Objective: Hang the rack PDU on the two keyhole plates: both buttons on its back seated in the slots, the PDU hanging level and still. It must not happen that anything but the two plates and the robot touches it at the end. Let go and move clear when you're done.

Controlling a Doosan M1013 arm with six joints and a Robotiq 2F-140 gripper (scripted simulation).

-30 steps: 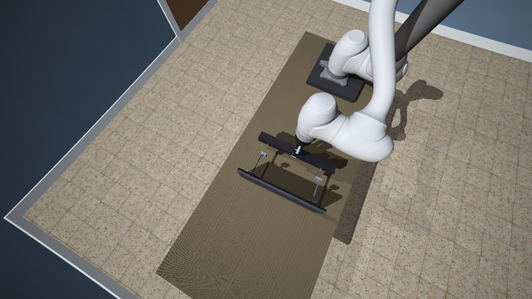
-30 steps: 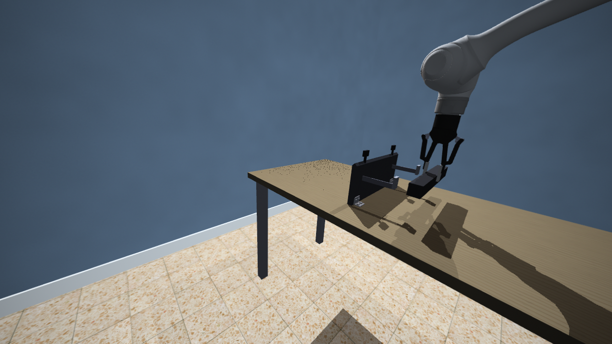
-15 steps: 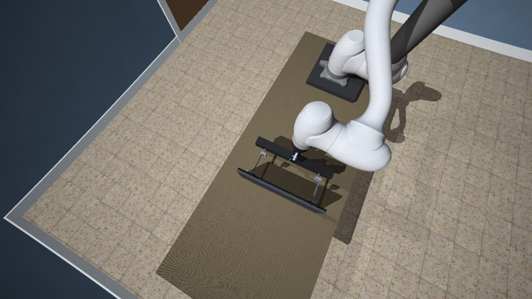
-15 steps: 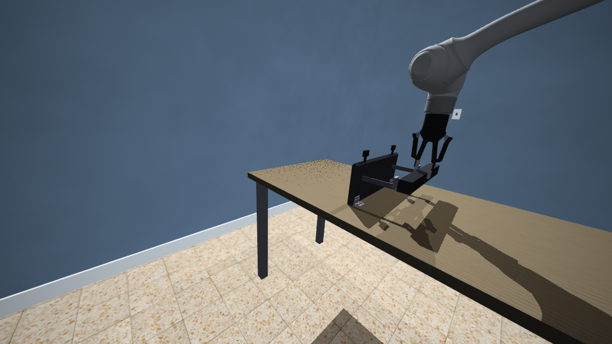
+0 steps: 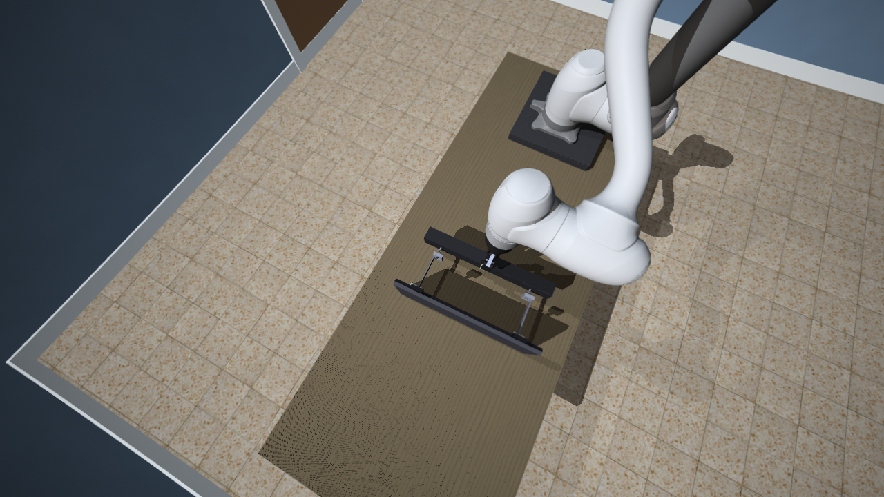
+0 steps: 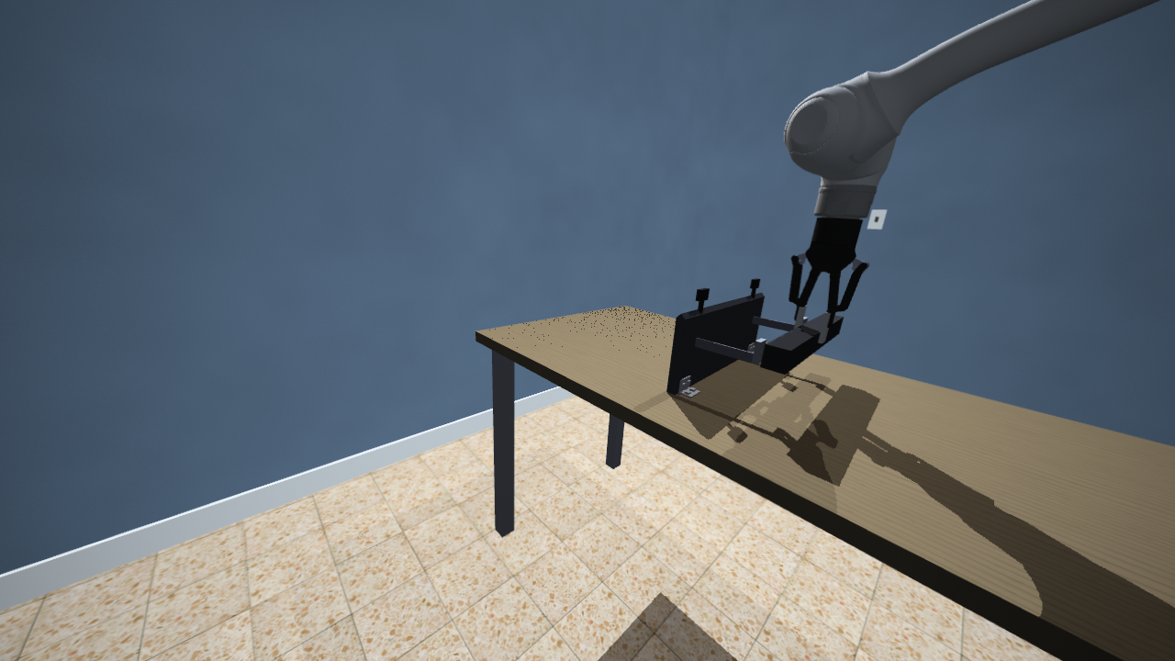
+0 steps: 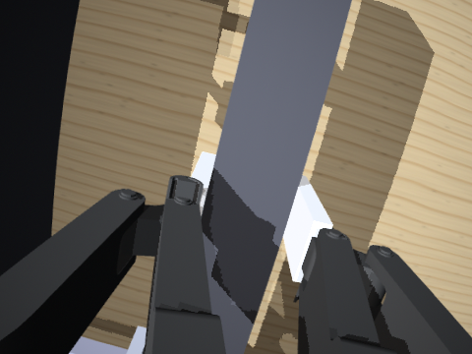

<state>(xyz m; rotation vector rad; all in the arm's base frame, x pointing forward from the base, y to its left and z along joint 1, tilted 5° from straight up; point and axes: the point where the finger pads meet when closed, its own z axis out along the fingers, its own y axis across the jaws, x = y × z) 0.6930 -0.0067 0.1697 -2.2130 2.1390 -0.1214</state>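
Right now my hand is 2 cm short of the rack PDU and 3 cm above it. Round my hand: upright panel (18 cm ahead, 1 cm to the left, 8 cm below).
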